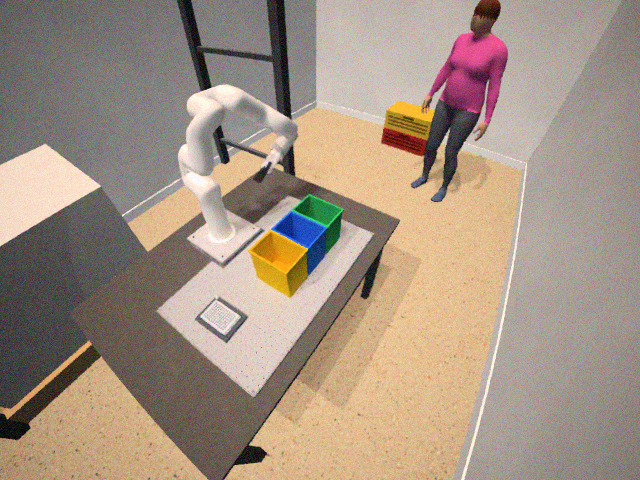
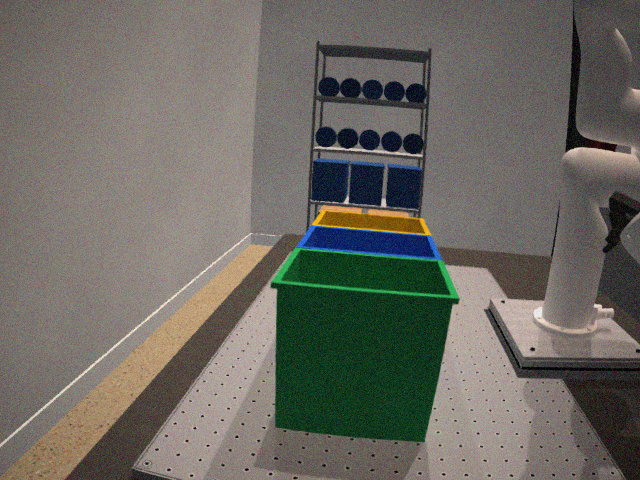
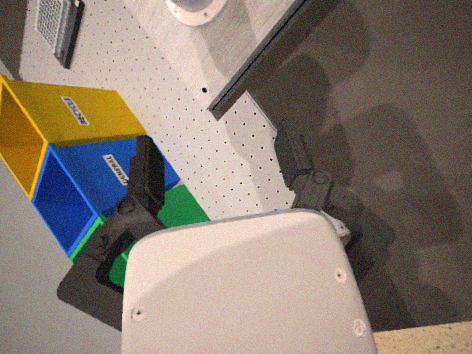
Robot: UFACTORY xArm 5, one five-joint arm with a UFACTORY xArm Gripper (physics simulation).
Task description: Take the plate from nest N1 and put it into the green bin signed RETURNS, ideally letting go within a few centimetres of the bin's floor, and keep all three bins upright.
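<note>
A light plate (image 1: pixel 220 315) (image 3: pixel 49 22) with a grid of wells lies in a dark nest (image 1: pixel 242 317) (image 3: pixel 71 41) on the perforated board; the nest's label is not legible. The green bin (image 1: pixel 334 233) (image 2: pixel 356 361) (image 3: pixel 185 204) stands upright at the end of the bin row; its sign is hidden and its floor is not visible. My gripper (image 1: pixel 261 174) (image 3: pixel 218 139) is open and empty, raised over the table beyond the robot's base, on the green bin's side and far from the plate.
The blue bin (image 1: pixel 316 257) (image 2: pixel 372 243) (image 3: pixel 92 172), signed GENERAL, stands upright between the green bin and the upright yellow bin (image 1: pixel 276 272) (image 2: pixel 369 222) (image 3: pixel 97 117), signed RECYCLE. The robot's base plate (image 1: pixel 240 249) (image 2: pixel 573 350) lies beside the row. A person (image 1: pixel 470 77) stands beyond the table.
</note>
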